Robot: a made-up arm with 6 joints.
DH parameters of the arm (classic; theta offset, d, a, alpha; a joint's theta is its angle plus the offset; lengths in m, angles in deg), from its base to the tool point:
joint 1: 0 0.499 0 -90
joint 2: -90 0 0.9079 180
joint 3: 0 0 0 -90
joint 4: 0 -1.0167 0 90
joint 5: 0 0.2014 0 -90
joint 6: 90 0 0 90
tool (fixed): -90 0 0 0
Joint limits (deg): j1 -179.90..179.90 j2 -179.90..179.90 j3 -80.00..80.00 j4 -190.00..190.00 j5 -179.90..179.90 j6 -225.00..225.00
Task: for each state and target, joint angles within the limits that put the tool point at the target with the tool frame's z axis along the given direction. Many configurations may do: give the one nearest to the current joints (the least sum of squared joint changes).
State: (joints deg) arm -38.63 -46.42 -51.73 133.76 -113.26 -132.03
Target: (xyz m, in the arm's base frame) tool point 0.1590 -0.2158 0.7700 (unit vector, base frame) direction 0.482 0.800 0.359
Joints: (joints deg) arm -77.61 -56.98 -78.97 122.76 -123.10 -155.56
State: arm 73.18 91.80 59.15 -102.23 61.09 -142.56
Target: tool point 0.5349 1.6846 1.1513 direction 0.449 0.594 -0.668
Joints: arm 75.05 54.61 71.90 -65.94 79.24 -117.92
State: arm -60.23 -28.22 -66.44 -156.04 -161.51 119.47
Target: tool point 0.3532 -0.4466 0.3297 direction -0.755 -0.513 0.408
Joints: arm -66.38 22.73 -48.19 -135.92 -141.42 122.05
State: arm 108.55 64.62 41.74 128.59 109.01 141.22
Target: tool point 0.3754 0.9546 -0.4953 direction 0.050 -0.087 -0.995
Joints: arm 60.50 88.33 -3.54 135.38 87.27 175.73
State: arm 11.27 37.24 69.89 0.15 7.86 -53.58
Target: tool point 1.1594 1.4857 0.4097 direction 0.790 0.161 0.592
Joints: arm 58.15 79.04 63.25 4.35 -28.88 -39.70
